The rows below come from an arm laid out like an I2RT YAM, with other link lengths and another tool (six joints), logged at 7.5 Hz.
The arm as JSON. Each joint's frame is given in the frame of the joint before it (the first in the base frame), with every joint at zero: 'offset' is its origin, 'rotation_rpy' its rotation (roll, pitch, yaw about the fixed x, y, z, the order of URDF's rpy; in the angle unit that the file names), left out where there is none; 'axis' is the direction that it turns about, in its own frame. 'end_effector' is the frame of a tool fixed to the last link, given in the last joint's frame.
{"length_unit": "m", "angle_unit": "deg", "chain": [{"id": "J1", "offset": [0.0, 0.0, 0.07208], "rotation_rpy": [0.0, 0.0, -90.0], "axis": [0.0, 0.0, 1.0]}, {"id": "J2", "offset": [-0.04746, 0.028, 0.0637], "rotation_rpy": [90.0, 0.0, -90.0], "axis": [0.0, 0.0, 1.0]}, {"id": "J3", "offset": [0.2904, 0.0, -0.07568], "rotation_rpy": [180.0, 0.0, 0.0], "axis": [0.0, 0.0, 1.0]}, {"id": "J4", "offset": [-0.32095, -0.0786, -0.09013], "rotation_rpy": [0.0, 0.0, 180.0], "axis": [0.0, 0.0, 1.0]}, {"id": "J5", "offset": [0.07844, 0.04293, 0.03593], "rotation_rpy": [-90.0, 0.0, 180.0], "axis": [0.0, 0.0, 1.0]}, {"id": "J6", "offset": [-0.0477, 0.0, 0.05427], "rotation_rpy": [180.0, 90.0, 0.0], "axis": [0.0, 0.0, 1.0]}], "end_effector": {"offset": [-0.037, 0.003, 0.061], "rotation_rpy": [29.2, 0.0, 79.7]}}
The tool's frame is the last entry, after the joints.
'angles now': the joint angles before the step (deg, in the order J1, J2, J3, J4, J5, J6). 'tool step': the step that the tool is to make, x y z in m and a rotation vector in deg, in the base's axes. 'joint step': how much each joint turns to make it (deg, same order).
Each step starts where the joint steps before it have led.
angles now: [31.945, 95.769, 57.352, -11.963, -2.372, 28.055]
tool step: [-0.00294, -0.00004, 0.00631, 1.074, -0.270, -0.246]
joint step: [0.045, -1.369, -0.567, 0.027, -0.401, 0.717]
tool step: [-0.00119, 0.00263, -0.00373, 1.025, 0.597, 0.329]
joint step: [0.067, 0.441, -0.335, 0.846, -1.072, 0.571]
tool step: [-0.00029, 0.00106, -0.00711, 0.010, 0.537, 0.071]
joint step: [0.068, 0.910, -0.266, 0.740, -0.226, 0.188]
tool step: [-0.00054, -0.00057, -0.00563, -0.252, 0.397, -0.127]
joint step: [-0.014, 0.569, -0.327, 0.432, 0.074, 0.086]
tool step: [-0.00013, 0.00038, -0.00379, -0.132, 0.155, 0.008]
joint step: [0.063, 0.470, -0.156, 0.426, 0.058, 0.024]
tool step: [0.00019, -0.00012, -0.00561, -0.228, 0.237, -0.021]
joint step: [-0.009, 0.700, -0.217, 0.592, 0.059, -0.033]
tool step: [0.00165, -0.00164, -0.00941, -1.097, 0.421, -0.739]
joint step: [-0.064, 1.360, 0.007, 0.419, 0.972, 0.087]
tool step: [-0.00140, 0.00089, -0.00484, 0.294, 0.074, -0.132]
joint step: [0.152, 0.356, -0.607, 1.078, -0.051, 0.402]
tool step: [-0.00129, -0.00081, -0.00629, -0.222, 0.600, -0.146]
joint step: [-0.020, 0.655, -0.343, 0.382, -0.027, 0.181]
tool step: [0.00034, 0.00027, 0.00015, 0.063, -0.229, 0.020]
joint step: [0.023, -0.029, -0.061, 0.258, 0.056, -0.040]
